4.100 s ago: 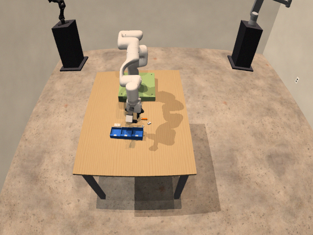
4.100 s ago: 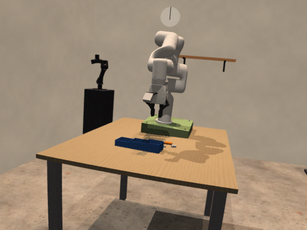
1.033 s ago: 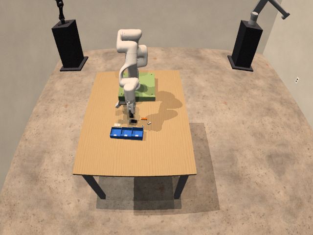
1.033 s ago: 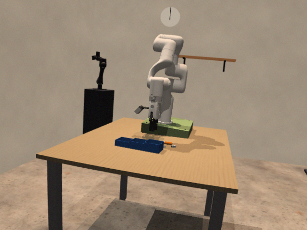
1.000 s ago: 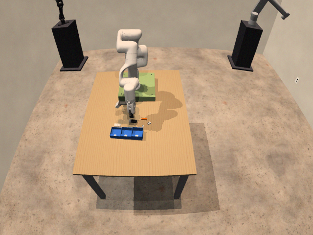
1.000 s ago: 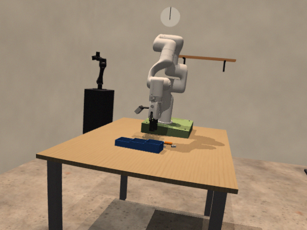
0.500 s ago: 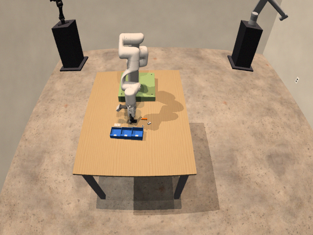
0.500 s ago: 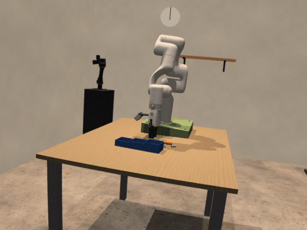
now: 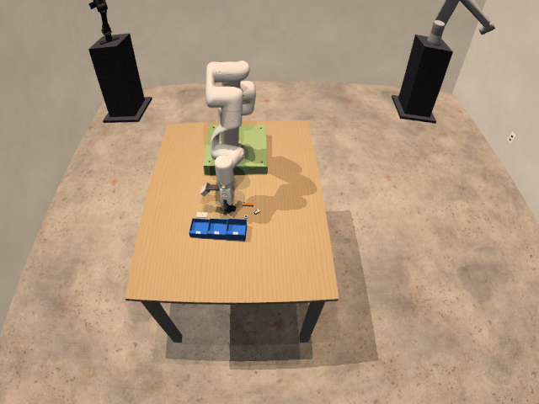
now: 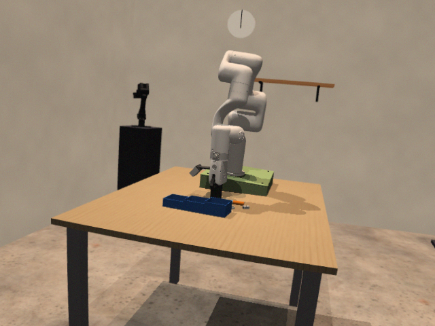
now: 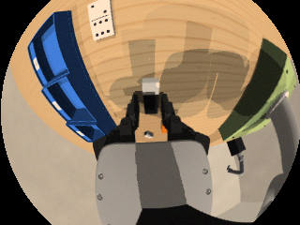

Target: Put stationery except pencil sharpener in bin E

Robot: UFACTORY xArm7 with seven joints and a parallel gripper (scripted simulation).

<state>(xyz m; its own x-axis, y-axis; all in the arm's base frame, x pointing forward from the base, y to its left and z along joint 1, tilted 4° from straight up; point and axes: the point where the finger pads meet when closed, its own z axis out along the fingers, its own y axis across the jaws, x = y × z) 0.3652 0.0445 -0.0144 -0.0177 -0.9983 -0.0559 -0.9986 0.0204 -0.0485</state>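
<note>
Now: the black item 1 cm to the right of my hand and 3 cm below it. Round my hand: orange stick (3 cm behind, 9 cm to the left, 3 cm below); then blue bin tray (13 cm ahead, 3 cm to the right, 1 cm below); then white flat piece (5 cm ahead, 12 cm to the right, 3 cm below).
</note>
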